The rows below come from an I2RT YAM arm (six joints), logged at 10 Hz.
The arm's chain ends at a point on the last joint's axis. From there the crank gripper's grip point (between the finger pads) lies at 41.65 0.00 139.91 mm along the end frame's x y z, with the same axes.
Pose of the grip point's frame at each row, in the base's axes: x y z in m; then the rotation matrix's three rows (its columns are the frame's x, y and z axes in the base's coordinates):
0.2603 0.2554 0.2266; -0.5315 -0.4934 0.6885; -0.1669 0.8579 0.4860; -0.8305 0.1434 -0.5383
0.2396 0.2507 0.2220; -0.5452 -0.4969 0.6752; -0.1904 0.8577 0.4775; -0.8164 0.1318 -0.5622
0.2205 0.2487 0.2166; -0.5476 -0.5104 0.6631; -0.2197 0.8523 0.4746; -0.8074 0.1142 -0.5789
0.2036 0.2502 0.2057; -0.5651 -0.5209 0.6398; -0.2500 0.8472 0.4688; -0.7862 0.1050 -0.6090
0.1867 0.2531 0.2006; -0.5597 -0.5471 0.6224; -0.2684 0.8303 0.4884; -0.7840 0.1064 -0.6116
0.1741 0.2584 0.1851; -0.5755 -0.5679 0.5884; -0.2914 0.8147 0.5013; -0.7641 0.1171 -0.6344
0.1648 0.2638 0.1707; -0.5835 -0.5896 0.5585; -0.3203 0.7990 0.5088; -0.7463 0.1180 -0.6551
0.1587 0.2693 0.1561; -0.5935 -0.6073 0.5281; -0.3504 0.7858 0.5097; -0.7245 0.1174 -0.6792
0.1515 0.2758 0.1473; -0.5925 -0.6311 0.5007; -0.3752 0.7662 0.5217; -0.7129 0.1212 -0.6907
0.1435 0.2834 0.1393; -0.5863 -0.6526 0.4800; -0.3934 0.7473 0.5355; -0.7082 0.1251 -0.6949
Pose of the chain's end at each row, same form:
0.1861 0.1944 0.3365; -0.5315 -0.4934 0.6885; -0.1669 0.8579 0.4860; -0.8305 0.1434 -0.5383
0.1678 0.1918 0.3347; -0.5452 -0.4969 0.6752; -0.1904 0.8577 0.4775; -0.8164 0.1318 -0.5622
0.1505 0.1914 0.3312; -0.5476 -0.5104 0.6631; -0.2197 0.8523 0.4746; -0.8074 0.1142 -0.5789
0.1376 0.1950 0.3237; -0.5651 -0.5209 0.6398; -0.2500 0.8472 0.4688; -0.7862 0.1050 -0.6090
0.1229 0.1959 0.3188; -0.5597 -0.5471 0.6224; -0.2684 0.8303 0.4884; -0.7840 0.1064 -0.6116
0.1157 0.2004 0.3057; -0.5755 -0.5679 0.5884; -0.2914 0.8147 0.5013; -0.7641 0.1171 -0.6344
0.1110 0.2060 0.2934; -0.5835 -0.5896 0.5585; -0.3203 0.7990 0.5088; -0.7463 0.1180 -0.6551
0.1095 0.2126 0.2813; -0.5935 -0.6073 0.5281; -0.3504 0.7858 0.5097; -0.7245 0.1174 -0.6792
0.1061 0.2184 0.2736; -0.5925 -0.6311 0.5007; -0.3752 0.7662 0.5217; -0.7129 0.1212 -0.6907
0.1008 0.2249 0.2660; -0.5863 -0.6526 0.4800; -0.3934 0.7473 0.5355; -0.7082 0.1251 -0.6949

